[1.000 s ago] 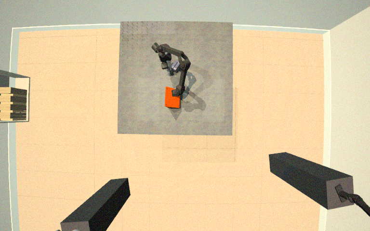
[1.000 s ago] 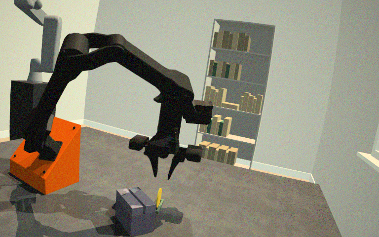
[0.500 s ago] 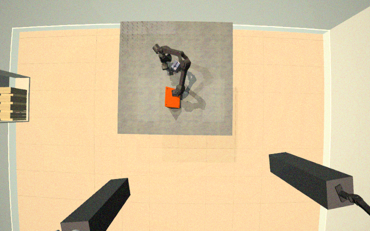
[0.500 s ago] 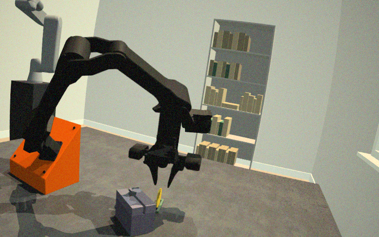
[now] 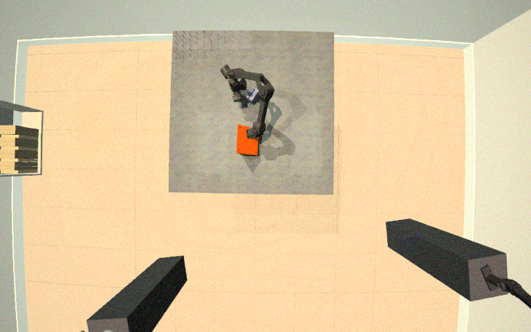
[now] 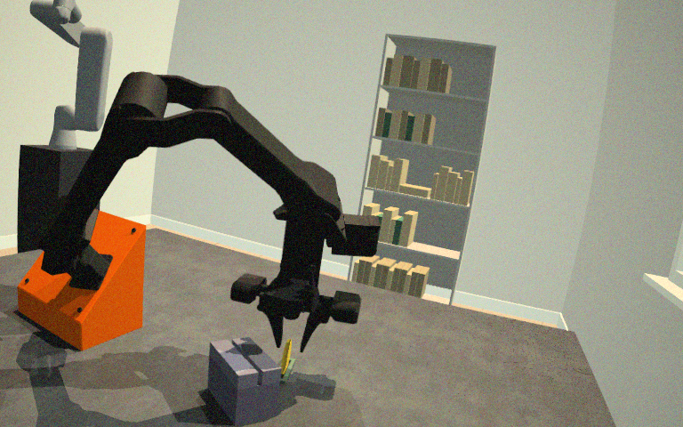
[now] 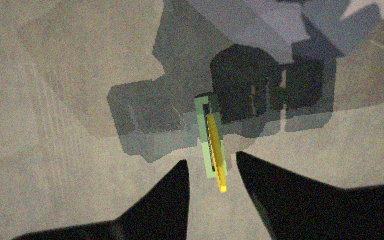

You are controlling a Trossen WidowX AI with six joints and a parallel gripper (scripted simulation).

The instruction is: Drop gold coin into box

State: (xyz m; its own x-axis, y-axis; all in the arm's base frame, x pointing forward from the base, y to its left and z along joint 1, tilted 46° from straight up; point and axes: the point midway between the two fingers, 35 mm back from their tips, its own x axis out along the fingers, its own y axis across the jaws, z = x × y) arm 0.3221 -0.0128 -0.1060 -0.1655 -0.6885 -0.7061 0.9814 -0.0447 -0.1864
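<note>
Now: gripper tip 10 mm above the gold coin.
</note>
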